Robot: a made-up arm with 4 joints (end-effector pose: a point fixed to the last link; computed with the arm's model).
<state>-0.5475 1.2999 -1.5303 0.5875</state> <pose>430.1 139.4 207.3 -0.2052 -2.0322 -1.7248</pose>
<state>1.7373 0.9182 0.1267 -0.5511</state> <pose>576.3 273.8 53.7 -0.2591 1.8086 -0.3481</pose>
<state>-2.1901 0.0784 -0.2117 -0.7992</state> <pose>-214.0 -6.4 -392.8 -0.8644 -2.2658 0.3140</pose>
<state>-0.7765 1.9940 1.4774 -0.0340</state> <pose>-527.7 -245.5 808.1 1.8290 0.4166 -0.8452</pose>
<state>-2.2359 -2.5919 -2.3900 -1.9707</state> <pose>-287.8 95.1 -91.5 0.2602 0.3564 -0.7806</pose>
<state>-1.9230 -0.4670 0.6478 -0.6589</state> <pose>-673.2 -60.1 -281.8 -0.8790 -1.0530 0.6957</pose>
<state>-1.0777 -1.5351 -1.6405 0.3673</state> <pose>-23.3 57.7 -265.1 0.8569 -1.7688 1.6926</pose>
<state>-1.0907 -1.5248 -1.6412 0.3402</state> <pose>-12.4 61.3 -257.8 0.8268 -1.8065 1.7091</pose>
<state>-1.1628 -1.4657 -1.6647 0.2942</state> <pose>22.6 91.5 -240.9 0.7561 -1.9515 1.7350</pose>
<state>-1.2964 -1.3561 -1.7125 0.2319</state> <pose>76.7 145.1 -200.8 0.6379 -2.2088 1.7616</pose>
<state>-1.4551 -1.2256 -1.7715 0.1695</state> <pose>124.0 201.6 -134.8 0.4967 -2.5129 1.7721</pose>
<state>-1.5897 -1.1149 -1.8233 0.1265</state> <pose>146.4 242.8 -67.8 -0.3427 2.4962 -1.5888</pose>
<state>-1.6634 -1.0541 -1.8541 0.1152</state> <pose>151.0 265.1 -30.8 -0.2805 2.4515 -1.4774</pose>
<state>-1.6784 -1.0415 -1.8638 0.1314</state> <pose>151.4 274.2 -27.8 -0.2941 2.4424 -1.4612</pose>
